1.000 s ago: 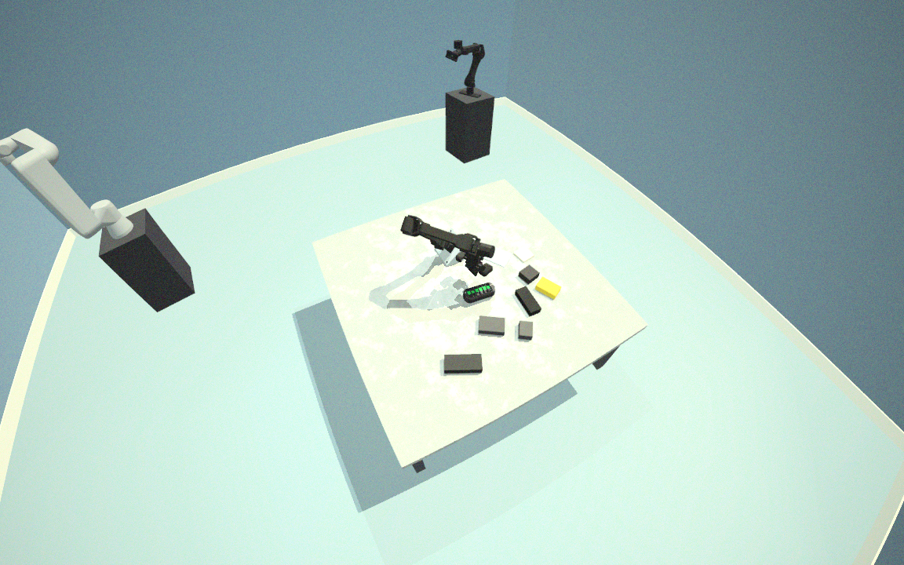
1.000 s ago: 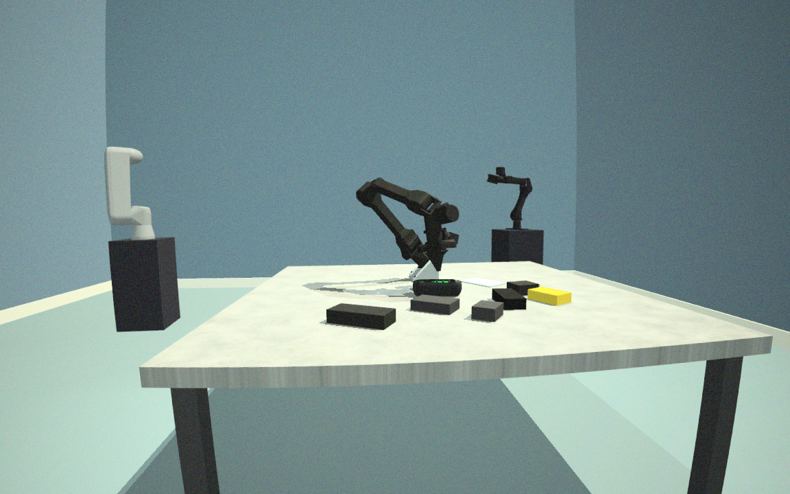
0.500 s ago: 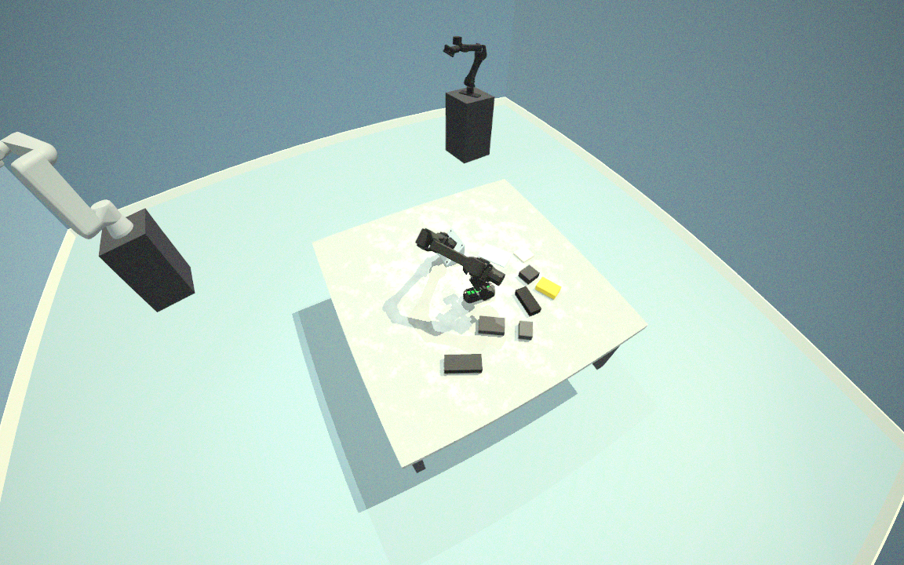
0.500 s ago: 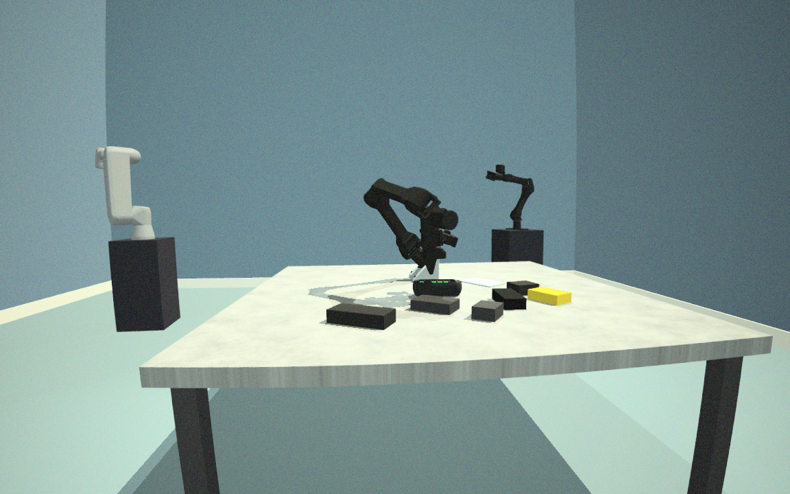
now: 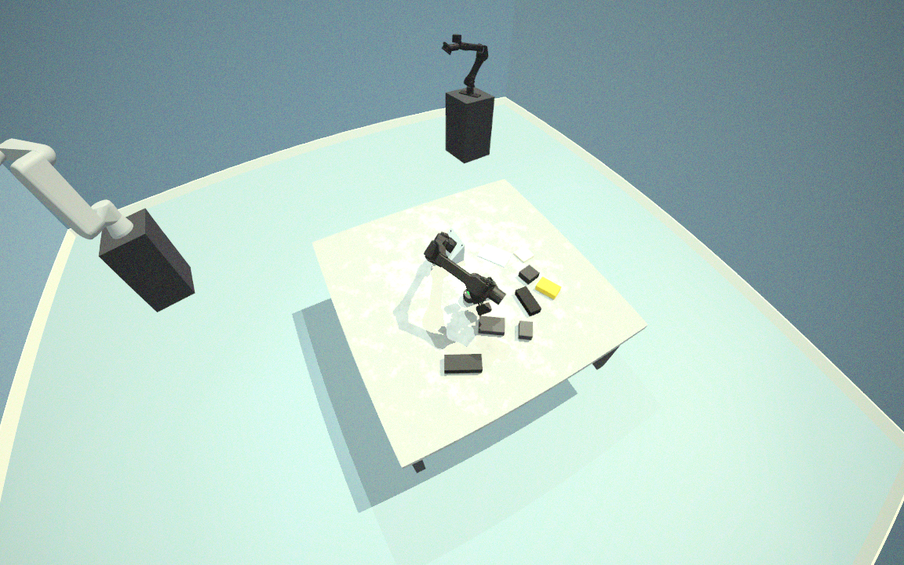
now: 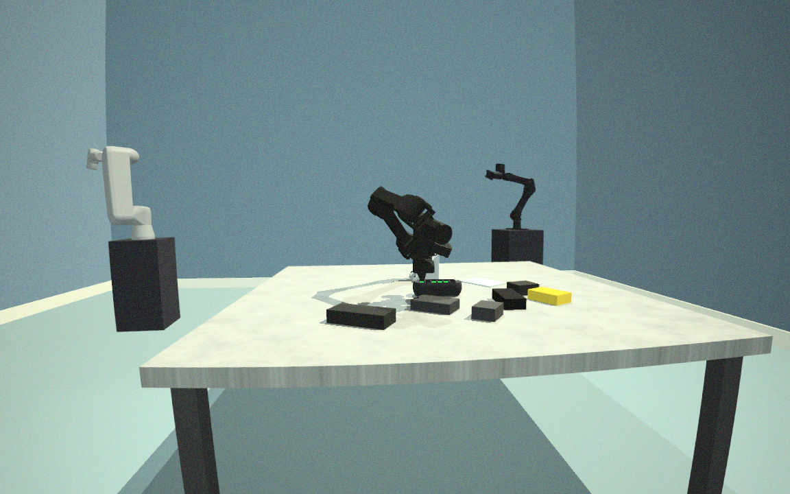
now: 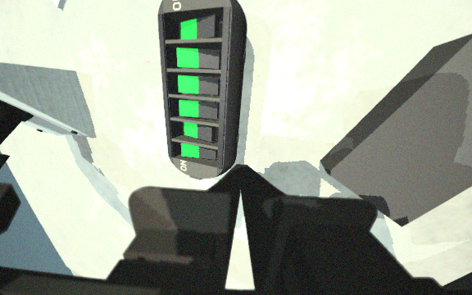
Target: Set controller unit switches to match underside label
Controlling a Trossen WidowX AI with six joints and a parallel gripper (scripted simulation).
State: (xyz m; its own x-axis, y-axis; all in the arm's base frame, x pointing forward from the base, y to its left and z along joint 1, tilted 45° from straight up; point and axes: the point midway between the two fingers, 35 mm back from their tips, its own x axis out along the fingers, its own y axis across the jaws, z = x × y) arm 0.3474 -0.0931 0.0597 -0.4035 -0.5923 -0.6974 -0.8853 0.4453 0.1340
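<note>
The flat grey block is 13 cm ahead of my gripper tip and 4 cm below it. From my gripper tip the other things lie so: yellow block: 13 cm ahead, 37 cm to the left, 4 cm below; then small grey cube: 24 cm ahead, 11 cm to the left, 4 cm below; then long dark block: 21 cm ahead, 22 cm to the right, 4 cm below.
</note>
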